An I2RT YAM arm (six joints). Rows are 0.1 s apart.
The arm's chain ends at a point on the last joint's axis. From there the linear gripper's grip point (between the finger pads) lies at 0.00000 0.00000 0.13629 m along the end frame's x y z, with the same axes.
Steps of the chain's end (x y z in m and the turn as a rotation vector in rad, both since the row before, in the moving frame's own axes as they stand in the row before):
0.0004 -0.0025 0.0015 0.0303 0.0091 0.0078
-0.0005 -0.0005 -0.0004 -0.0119 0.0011 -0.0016
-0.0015 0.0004 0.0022 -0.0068 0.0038 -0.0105
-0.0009 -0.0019 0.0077 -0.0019 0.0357 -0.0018
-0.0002 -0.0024 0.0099 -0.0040 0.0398 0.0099
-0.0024 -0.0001 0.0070 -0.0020 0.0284 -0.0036
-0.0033 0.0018 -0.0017 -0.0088 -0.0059 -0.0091
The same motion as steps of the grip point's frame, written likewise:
0.0017 -0.0066 0.0014 0.0303 0.0091 0.0078
-0.0003 0.0011 -0.0004 -0.0119 0.0011 -0.0016
-0.0010 0.0013 0.0022 -0.0068 0.0038 -0.0105
0.0040 -0.0016 0.0076 -0.0019 0.0357 -0.0018
0.0052 -0.0018 0.0098 -0.0040 0.0398 0.0099
0.0015 0.0002 0.0069 -0.0020 0.0284 -0.0036
-0.0041 0.0030 -0.0017 -0.0088 -0.0059 -0.0091

